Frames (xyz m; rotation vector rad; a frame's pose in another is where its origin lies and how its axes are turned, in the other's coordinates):
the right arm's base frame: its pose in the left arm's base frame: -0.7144 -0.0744 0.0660 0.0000 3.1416 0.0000
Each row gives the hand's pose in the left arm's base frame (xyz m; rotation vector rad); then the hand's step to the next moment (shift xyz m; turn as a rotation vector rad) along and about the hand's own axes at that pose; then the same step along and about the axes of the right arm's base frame.
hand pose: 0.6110 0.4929 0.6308 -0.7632 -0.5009 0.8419
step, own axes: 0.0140 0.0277 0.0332 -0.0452 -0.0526 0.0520
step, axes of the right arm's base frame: 0.0271 0.0365 -0.0012 0.0358 -0.0388 -0.0688
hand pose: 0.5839 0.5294 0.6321 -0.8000 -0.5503 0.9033
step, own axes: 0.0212 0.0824 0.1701 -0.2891 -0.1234 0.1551
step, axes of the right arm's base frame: 0.1493 0.1119 -0.0371 0.2023 -0.2343 -0.1644
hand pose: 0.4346 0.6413 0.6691 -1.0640 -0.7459 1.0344
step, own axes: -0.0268 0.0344 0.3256 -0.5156 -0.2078 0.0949
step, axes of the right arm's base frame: 0.3074 0.0879 -0.0756 0.2043 -0.4769 -0.2211
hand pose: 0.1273 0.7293 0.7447 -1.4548 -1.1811 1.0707
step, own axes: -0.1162 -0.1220 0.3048 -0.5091 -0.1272 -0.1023
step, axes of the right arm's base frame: 0.3345 -0.0614 -0.0751 -0.0020 -0.5051 -0.1753
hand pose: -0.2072 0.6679 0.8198 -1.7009 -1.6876 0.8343
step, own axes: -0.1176 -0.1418 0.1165 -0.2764 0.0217 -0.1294
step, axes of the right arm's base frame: 0.1792 -0.1173 -0.0405 -0.1155 -0.2744 -0.0706
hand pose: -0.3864 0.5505 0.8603 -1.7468 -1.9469 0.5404
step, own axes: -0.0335 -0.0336 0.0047 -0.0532 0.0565 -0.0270
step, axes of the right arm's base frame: 0.0272 -0.0370 -0.0128 -0.0658 -0.0469 0.0148
